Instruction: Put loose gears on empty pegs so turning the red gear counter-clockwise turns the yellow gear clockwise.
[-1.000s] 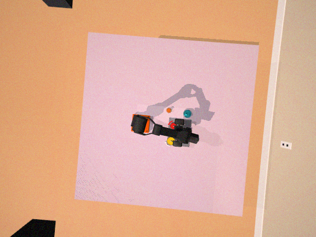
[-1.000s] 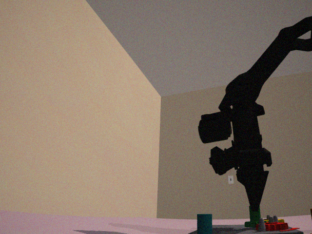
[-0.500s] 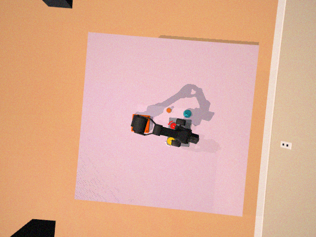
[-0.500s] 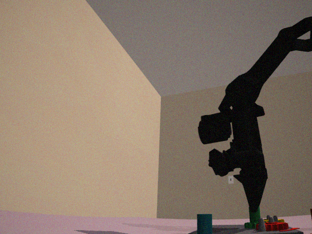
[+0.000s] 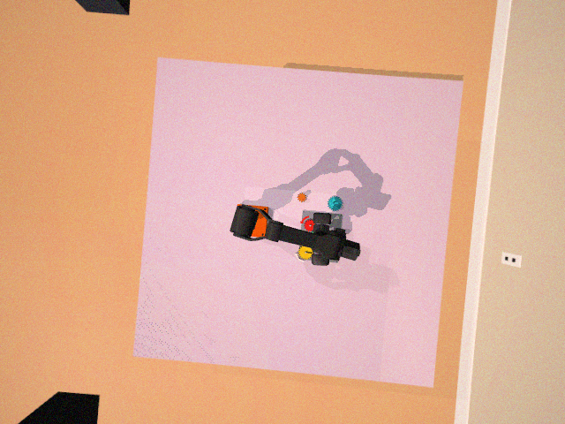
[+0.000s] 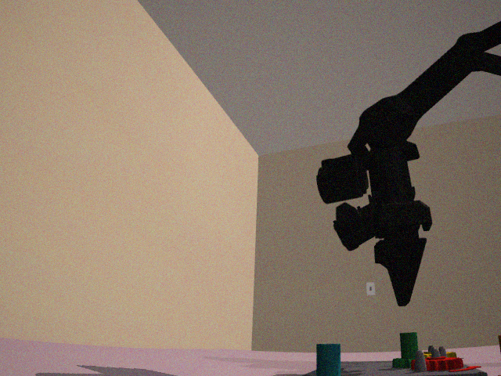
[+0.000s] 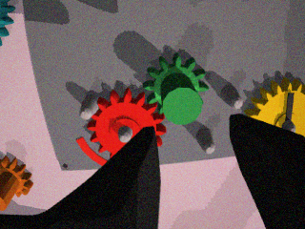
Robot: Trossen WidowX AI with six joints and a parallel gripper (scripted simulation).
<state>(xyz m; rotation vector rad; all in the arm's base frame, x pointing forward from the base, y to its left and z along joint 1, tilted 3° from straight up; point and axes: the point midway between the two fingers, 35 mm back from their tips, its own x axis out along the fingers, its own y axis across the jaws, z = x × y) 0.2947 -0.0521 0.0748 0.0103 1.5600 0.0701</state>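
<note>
Right now the green gear is 6 cm below my gripper tip. The rest, counted from my gripper tip: red gear: 7 cm below, 4 cm to the left, 3 cm behind; white arrow: 11 cm to the right, 7 cm below, 6 cm behind; grey board: 7 cm below, 2 cm ahead, 1 cm to the right.
</note>
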